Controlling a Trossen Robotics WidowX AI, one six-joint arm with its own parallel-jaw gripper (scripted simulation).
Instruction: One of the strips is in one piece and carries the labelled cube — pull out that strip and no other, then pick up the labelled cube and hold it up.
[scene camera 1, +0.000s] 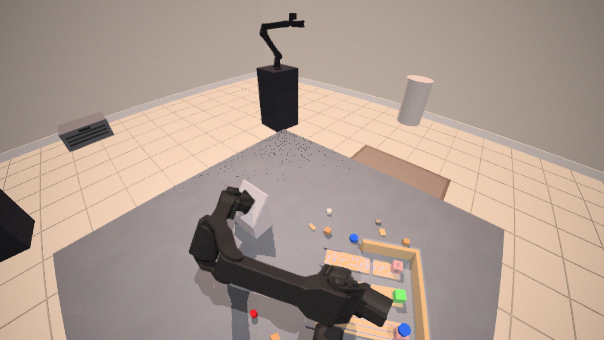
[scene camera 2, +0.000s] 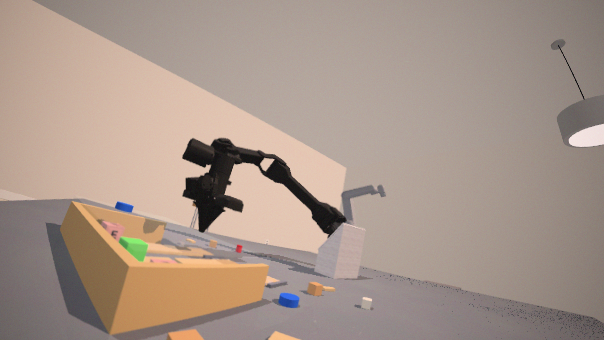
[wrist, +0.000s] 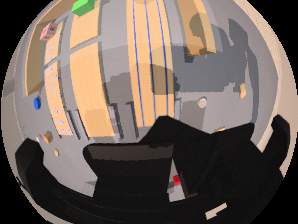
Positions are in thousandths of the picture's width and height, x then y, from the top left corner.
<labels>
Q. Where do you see my gripper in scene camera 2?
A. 334, 684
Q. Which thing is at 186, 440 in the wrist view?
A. A strip.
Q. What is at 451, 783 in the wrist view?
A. My gripper.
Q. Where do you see a strip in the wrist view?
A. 297, 395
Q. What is my gripper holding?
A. Nothing.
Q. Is my gripper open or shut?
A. Shut.
</labels>
